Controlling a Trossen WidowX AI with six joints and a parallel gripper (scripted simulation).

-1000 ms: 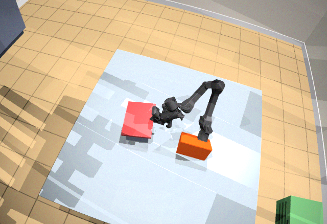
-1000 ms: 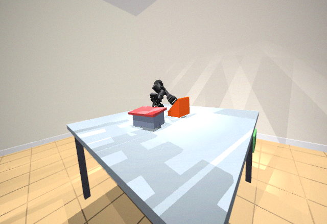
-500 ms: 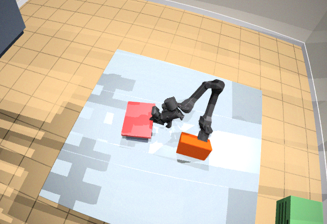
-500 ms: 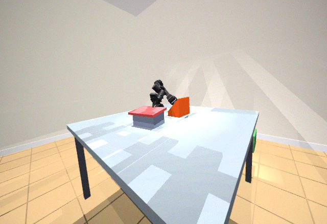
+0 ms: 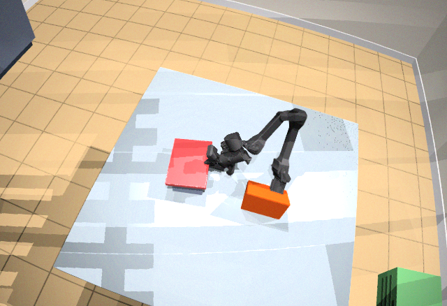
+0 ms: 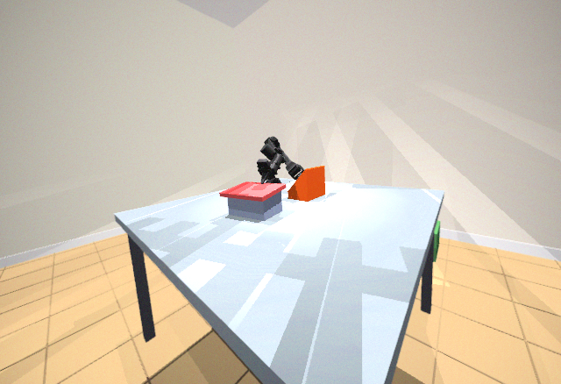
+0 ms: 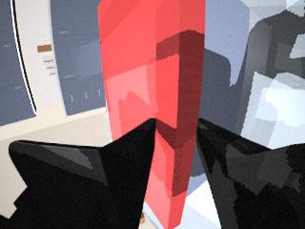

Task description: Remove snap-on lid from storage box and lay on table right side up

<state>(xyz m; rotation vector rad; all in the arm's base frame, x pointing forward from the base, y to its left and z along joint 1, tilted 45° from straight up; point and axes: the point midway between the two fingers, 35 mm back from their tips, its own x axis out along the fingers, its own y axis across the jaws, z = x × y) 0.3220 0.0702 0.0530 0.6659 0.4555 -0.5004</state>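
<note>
Now: gripper tip 7 cm short of the red lid and 2 cm to the right of it. Round my gripper tip: grey-blue storage box 7 cm ahead, 2 cm to the left, 6 cm below.
</note>
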